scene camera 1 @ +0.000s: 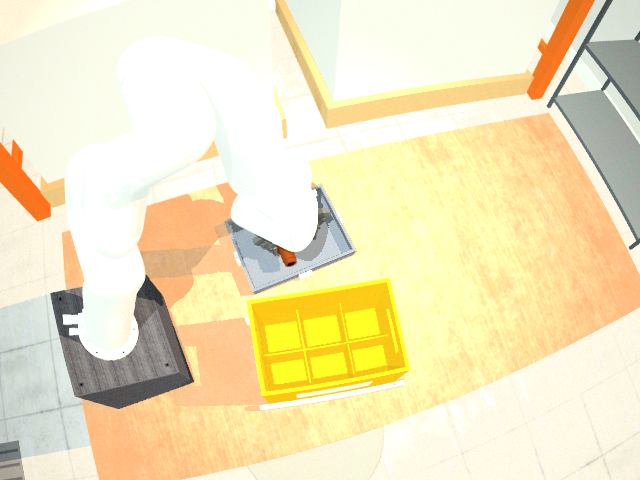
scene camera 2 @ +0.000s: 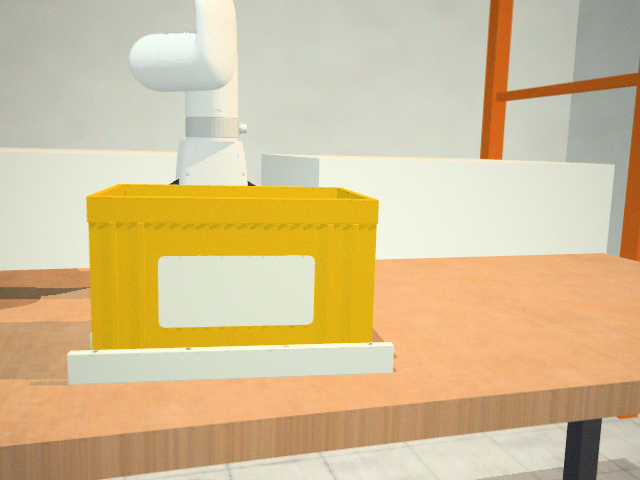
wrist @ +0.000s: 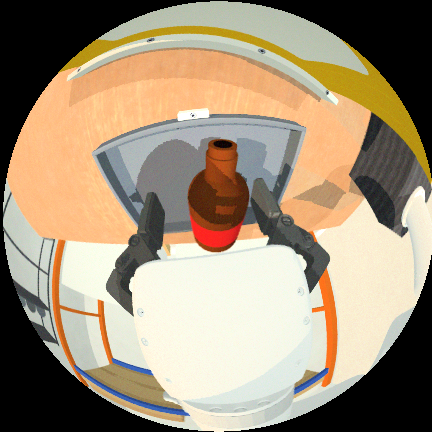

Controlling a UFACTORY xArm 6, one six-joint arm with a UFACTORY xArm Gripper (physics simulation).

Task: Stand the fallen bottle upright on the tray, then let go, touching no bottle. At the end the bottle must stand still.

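Pixels of known places: gripper, fingertip midpoint: [wrist: 205, 194]; arm's base, link origin: [scene camera 1: 108, 330].
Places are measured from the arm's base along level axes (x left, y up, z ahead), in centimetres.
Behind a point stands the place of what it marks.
A brown bottle [scene camera 1: 287, 255] @[x 14.1, y -12.8, z 38.9 cm] [wrist: 218, 200] @[x 17.2, y -11.5, z 39.1 cm] with a red band lies on the grey tray [scene camera 1: 338, 240] @[x 17.7, y -17.9, z 51.5 cm] [wrist: 270, 150] @[x 13.9, y -18.0, z 31.9 cm]. Its open mouth points toward the yellow crate; the arm hides its body in scene view 1. My gripper [wrist: 205, 194] @[x 16.4, y -11.3, z 40.5 cm] is open, one finger on each side of the bottle's body in the wrist view, with a gap on both sides. It holds nothing. The exact height of the fingertips beside the bottle is hard to tell. In scene view 2 the crate hides the bottle, the tray and the fingers.
The yellow crate [scene camera 1: 320, 295] @[x 0.3, y -2.4, z 42.8 cm] [scene camera 2: 232, 237] @[x -17.4, y -4.8, z 41.3 cm] with compartments stands in front of the tray. A white rail [scene camera 2: 232, 364] @[x -18.6, y -17.0, z 41.3 cm] [wrist: 200, 41] runs along the crate. A small white block [scene camera 1: 306, 274] @[x 10.5, y -16.9, z 42.4 cm] [wrist: 193, 115] @[x 10.8, y -16.9, z 42.2 cm] sits at the tray's crate-side edge. The arm's dark pedestal [scene camera 1: 149, 364] @[x -7.4, y -2.6, z 7.3 cm] is at the left.
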